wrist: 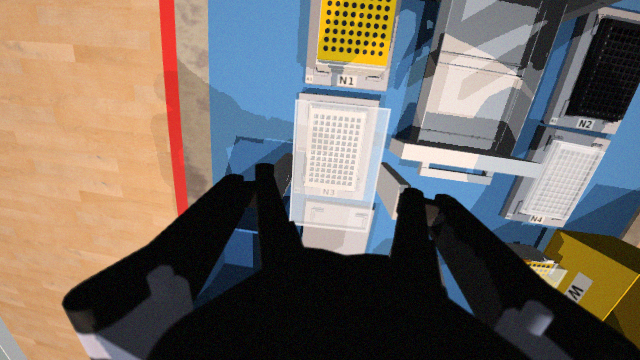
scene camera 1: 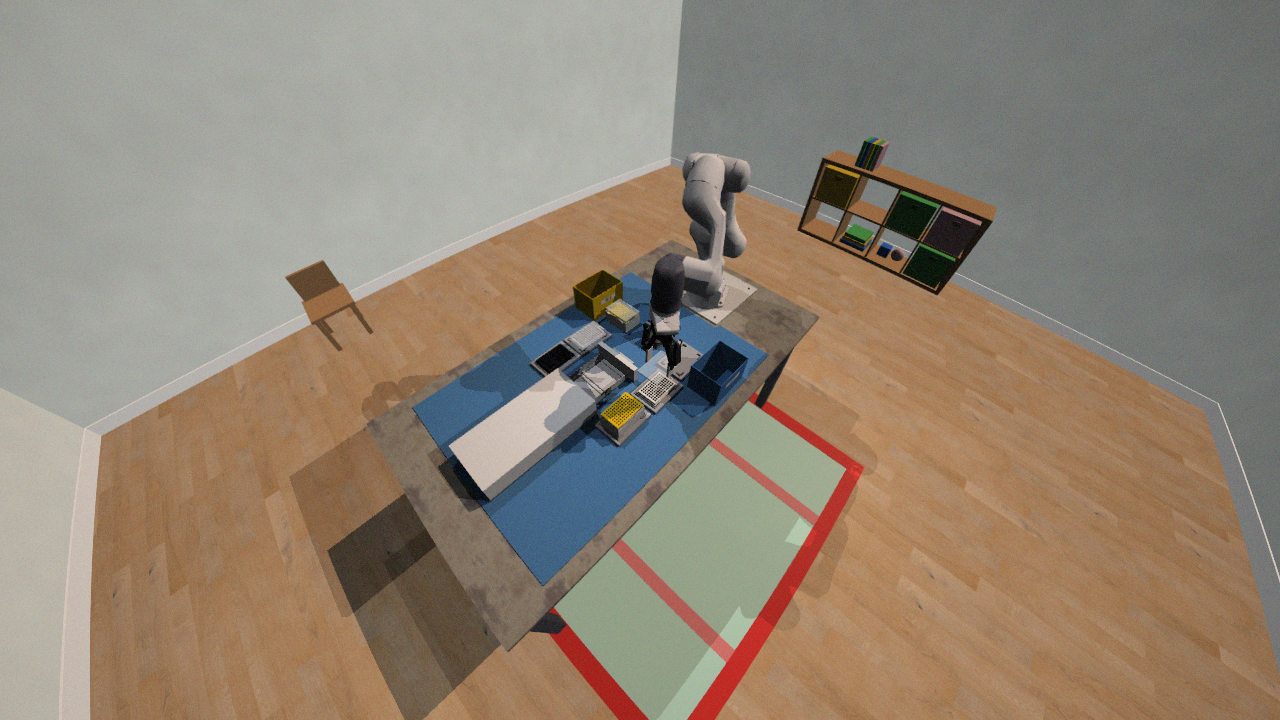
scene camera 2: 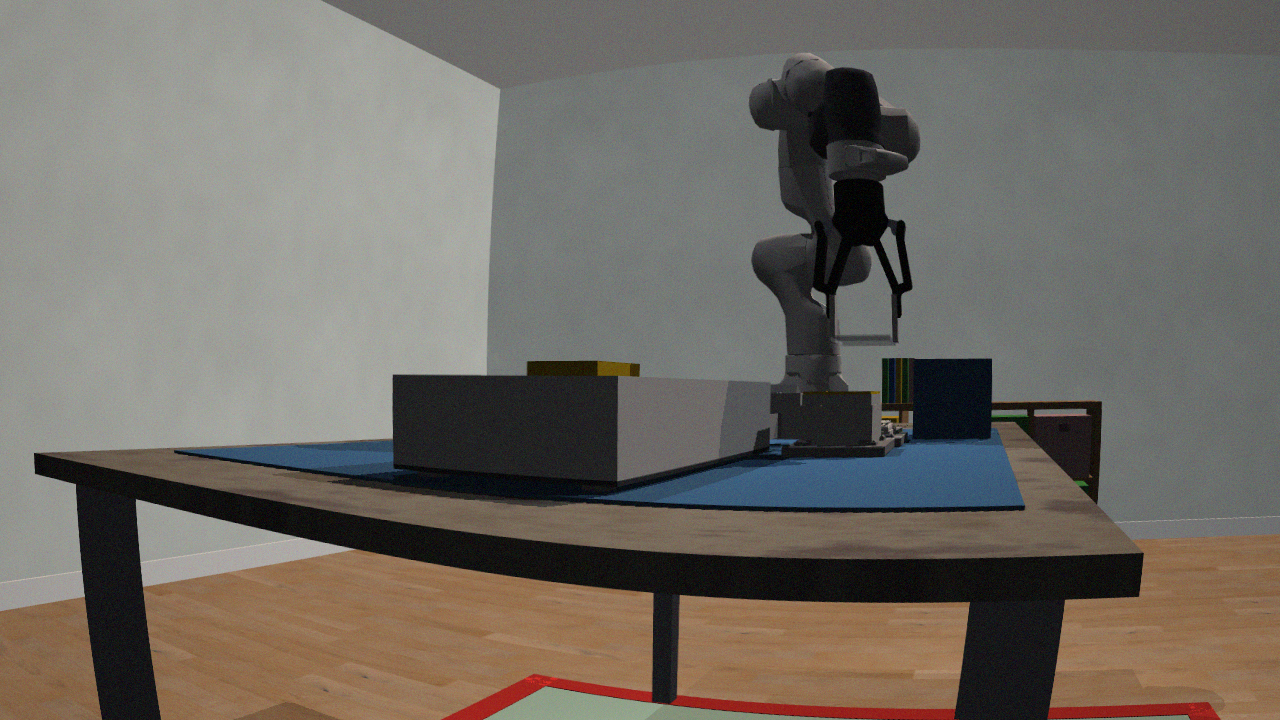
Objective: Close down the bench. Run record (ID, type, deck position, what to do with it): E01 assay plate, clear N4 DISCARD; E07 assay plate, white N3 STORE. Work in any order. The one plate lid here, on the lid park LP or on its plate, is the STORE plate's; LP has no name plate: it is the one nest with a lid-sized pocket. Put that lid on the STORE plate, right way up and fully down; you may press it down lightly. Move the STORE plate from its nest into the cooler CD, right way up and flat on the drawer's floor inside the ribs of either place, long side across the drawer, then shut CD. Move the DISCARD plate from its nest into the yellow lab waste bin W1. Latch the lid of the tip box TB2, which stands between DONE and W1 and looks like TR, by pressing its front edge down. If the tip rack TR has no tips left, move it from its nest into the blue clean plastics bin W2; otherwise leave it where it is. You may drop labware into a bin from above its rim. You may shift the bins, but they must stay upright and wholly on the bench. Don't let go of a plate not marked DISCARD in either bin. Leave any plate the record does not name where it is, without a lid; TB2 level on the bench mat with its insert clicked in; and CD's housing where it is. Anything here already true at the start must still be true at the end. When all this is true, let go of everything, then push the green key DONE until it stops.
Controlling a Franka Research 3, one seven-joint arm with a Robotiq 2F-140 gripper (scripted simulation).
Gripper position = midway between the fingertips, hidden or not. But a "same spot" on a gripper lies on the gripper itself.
The gripper shows in the wrist view (334,170), in scene camera 1 and in scene camera 2. A blue bin W2 shows in the wrist view, in scene camera 1 and in scene camera 2 (952,398). A tip box TB2 shows in the wrist view (527,252) and in scene camera 1 (634,322); in scene camera 2 it is hidden by a cooler CD. One and the same spot on the blue bin W2: (wrist: 240,258) is (scene camera 1: 730,375). One and the same spot on the gripper: (scene camera 1: 673,352) is (scene camera 2: 898,249).
